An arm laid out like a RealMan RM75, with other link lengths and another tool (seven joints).
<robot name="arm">
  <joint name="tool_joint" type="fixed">
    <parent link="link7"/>
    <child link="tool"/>
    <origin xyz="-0.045 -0.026 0.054" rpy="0.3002 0 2.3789"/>
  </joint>
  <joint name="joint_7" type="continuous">
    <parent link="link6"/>
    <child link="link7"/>
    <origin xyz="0 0 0.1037" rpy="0 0 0"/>
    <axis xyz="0 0 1"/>
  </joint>
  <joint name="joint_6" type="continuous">
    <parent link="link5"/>
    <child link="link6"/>
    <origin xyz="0 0 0" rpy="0 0 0"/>
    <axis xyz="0 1 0"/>
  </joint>
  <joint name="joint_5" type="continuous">
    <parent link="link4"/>
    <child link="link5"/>
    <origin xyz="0 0 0.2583" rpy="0 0 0"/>
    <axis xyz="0 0 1"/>
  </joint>
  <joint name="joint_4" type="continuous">
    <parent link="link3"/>
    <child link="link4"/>
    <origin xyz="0 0 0" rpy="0 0 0"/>
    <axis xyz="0 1 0"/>
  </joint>
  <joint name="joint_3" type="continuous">
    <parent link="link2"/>
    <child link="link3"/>
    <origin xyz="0 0 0.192" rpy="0 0 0"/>
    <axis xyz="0 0 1"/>
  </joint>
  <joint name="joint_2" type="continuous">
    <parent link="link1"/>
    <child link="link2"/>
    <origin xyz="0 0 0" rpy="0 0 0"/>
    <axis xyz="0 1 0"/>
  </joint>
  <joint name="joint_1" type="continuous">
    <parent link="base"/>
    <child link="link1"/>
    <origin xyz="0 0 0.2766" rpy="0 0 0"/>
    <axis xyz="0 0 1"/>
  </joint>
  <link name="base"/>
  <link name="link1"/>
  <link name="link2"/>
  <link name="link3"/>
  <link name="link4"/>
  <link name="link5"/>
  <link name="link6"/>
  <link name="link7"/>
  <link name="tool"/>
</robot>
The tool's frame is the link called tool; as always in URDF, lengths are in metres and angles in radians. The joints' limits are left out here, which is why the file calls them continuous.
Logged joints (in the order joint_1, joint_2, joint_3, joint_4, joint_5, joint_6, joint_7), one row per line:
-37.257 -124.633 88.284 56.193 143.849 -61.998 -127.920
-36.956 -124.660 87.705 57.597 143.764 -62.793 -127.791
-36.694 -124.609 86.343 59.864 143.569 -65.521 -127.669
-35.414 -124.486 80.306 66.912 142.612 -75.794 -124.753
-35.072 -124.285 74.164 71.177 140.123 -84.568 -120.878
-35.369 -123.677 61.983 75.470 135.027 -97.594 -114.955
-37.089 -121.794 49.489 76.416 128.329 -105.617 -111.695
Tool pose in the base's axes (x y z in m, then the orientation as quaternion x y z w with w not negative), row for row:
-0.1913 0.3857 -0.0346 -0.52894 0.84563 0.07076 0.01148
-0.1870 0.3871 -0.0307 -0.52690 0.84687 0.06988 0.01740
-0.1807 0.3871 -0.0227 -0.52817 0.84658 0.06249 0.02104
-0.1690 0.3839 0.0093 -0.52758 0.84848 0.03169 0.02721
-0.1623 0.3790 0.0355 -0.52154 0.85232 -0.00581 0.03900
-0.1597 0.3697 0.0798 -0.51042 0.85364 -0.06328 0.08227
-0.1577 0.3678 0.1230 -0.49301 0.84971 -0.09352 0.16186
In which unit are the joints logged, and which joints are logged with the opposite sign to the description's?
The joints are logged in degrees. Opposite sign: joint_6.
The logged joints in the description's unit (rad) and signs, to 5 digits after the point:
-0.65026 -2.17526 1.54085 0.98075 2.51064 1.08207 -2.23263
-0.64500 -2.17573 1.53074 1.00526 2.50916 1.09594 -2.23037
-0.64043 -2.17484 1.50697 1.04482 2.50575 1.14356 -2.22824
-0.61809 -2.17269 1.40160 1.16783 2.48905 1.32285 -2.17735
-0.61212 -2.16918 1.29441 1.24227 2.44561 1.47599 -2.10972
-0.61731 -2.15857 1.08181 1.31720 2.35667 1.70334 -2.00634
-0.64733 -2.12571 0.86375 1.33371 2.23976 1.84336 -1.94945

